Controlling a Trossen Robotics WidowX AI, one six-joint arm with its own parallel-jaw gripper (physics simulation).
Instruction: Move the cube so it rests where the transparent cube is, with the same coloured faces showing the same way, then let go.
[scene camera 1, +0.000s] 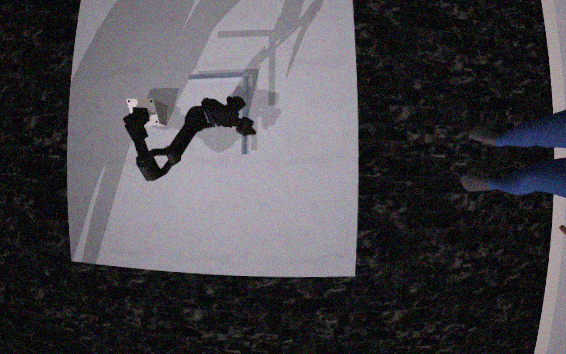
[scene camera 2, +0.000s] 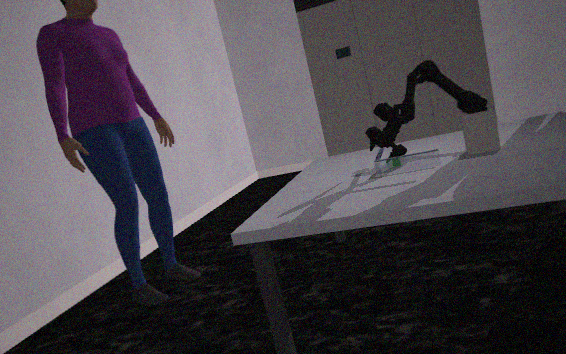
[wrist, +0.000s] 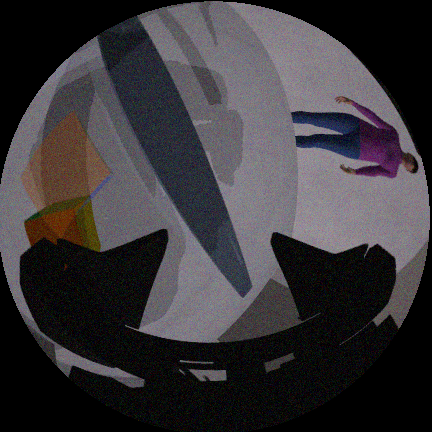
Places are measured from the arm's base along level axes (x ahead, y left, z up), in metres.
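Where they show: arm's base, origin of the base link: (scene camera 1: 141, 114) (scene camera 2: 481, 123).
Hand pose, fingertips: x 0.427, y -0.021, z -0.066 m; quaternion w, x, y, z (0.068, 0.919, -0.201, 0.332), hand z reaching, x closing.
Each offset is from my fingertips to the top centre of the thing. Level surfaces: height alone.
The cube @(dy +0.065, dx -0.093, dz +0.000 m) (wrist: 50, 231) shows an orange face, a yellow side and a thin green strip at the far left of the wrist view, partly hidden behind the left finger. A green patch of a cube (scene camera 2: 396, 163) shows below the gripper in scene camera 2. The transparent cube @(dy +0.091, dx -0.066, dz +0.001 m) (wrist: 65, 150) is orange with a blue edge, and its lower corner overlaps the solid cube in the wrist view. Scene camera 1 shows neither cube clearly. My gripper (scene camera 1: 242, 114) (scene camera 2: 385, 148) (wrist: 221, 236) is open and empty, low over the table, with both cubes off to its left side in the wrist view.
A blue-grey L-shaped bar frame (scene camera 1: 244, 142) (scene camera 2: 422, 153) (wrist: 170, 135) stands beside and under the gripper, crossing between the fingers in the wrist view. Shadows lie on the white table @(dz -0.039 m) (scene camera 1: 225, 215) (scene camera 2: 310, 215). A person (scene camera 1: 530, 132) (scene camera 2: 100, 75) (wrist: 380, 140) stands beyond the table.
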